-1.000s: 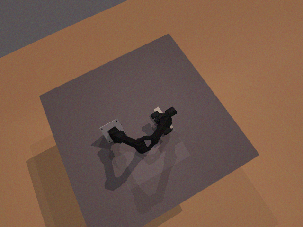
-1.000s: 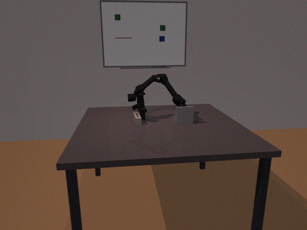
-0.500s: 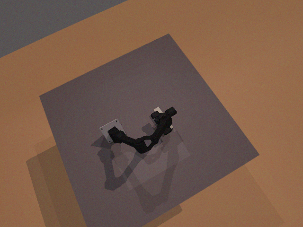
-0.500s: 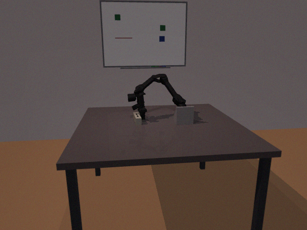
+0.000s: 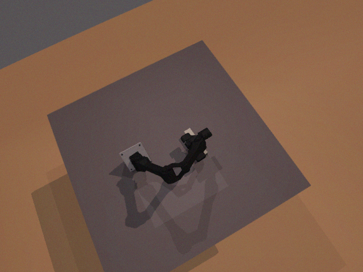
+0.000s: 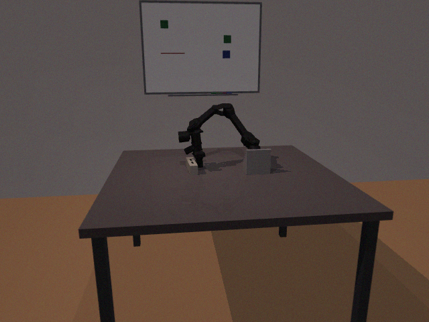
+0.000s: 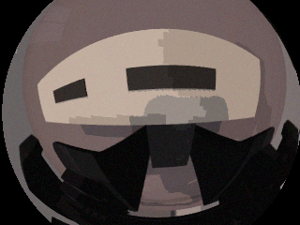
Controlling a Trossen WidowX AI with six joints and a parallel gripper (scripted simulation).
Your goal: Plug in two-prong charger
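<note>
The two-prong charger lies 20 mm ahead of my gripper tip and 10 mm above it.
</note>
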